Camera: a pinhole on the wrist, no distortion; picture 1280 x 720 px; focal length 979.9 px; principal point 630.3 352.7 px. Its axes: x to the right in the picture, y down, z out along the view. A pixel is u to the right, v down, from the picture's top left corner.
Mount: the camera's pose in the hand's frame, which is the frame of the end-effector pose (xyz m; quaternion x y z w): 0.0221 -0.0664 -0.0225 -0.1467 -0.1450 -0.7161 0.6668
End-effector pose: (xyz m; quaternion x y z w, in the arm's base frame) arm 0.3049 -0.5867 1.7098 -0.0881 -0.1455 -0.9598 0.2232
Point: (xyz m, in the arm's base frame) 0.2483 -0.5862 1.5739
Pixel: behind the camera
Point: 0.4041 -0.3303 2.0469
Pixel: 1166 27
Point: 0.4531 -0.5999 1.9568
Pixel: 411 49
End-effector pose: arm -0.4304 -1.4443 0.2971 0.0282 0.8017 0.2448 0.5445
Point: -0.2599 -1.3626 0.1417
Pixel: 889 629
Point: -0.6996 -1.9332 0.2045
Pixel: behind the camera
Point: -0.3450 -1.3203 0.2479
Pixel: 325 435
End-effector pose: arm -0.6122 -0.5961 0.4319 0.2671 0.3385 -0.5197 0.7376
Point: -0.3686 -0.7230 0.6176
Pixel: 304 219
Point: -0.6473 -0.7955 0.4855
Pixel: 1218 636
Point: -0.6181 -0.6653 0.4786
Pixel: 677 167
